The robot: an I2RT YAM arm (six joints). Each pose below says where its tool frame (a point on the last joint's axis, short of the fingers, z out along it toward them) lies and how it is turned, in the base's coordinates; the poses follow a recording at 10 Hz.
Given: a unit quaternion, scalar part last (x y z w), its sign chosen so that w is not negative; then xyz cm.
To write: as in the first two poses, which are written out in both.
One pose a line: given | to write
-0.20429 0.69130 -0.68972 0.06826 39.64 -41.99 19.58 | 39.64 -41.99 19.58 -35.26 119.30 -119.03
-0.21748 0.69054 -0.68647 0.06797 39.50 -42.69 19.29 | 39.50 -42.69 19.29 -37.54 119.19 -118.49
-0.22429 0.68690 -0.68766 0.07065 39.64 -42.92 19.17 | 39.64 -42.92 19.17 -38.65 118.37 -118.50
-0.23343 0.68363 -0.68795 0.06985 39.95 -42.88 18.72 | 39.95 -42.88 18.72 -40.25 117.87 -118.61
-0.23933 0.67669 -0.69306 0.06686 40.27 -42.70 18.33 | 40.27 -42.70 18.33 -41.34 116.88 -119.71
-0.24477 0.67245 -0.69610 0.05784 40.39 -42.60 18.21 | 40.39 -42.60 18.21 -42.51 116.78 -120.88
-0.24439 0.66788 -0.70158 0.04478 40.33 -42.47 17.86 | 40.33 -42.47 17.86 -42.78 116.91 -122.81
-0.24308 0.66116 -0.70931 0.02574 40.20 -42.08 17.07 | 40.20 -42.08 17.07 -43.05 117.10 -125.62
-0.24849 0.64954 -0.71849 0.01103 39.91 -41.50 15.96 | 39.91 -41.50 15.96 -44.42 116.10 -128.43
